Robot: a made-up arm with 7 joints.
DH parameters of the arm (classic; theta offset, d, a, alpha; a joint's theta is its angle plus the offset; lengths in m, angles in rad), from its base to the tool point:
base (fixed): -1.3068 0 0.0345 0
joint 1: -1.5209 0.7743 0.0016 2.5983
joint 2: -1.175 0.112 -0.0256 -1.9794
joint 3: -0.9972 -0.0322 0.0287 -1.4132
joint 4: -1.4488 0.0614 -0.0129 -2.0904
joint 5: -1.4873 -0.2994 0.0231 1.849
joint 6: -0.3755 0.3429 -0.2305 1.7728
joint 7: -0.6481 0 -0.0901 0
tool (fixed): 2.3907 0.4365 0 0
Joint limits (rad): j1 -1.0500..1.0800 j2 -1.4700..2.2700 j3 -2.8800..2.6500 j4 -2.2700..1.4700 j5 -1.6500..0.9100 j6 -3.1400..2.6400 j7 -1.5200..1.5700
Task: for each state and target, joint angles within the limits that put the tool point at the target. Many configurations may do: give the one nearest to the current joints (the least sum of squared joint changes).
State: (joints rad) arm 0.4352 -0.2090 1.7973 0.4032 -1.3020 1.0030 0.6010
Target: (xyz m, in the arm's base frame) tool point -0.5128 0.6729 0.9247
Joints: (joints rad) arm 0.1119 0.0310 1.8838 0.1832 -1.2047 0.5689 0.7858
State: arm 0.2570 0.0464 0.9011 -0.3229 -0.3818 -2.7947 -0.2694
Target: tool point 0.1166 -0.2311 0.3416
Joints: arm 0.1345 0.2754 1.1558 -0.8438 -0.5051 -2.1585 0.5618
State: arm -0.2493 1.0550 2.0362 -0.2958 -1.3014 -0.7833 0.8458
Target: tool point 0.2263 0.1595 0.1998
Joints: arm -0.6102 1.2466 1.6236 -0.8082 -0.8189 -0.9102 0.9270
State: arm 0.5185 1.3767 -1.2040 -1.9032 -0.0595 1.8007 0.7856
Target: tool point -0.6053 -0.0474 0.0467
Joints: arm 0.4322 0.9758 -1.2978 -1.7486 -0.0978 1.9915 1.0818
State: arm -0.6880 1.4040 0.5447 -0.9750 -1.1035 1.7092 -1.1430
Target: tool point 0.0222 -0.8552 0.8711
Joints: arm -0.5934 1.2032 0.3704 -0.1206 -1.0070 1.3788 -1.1993
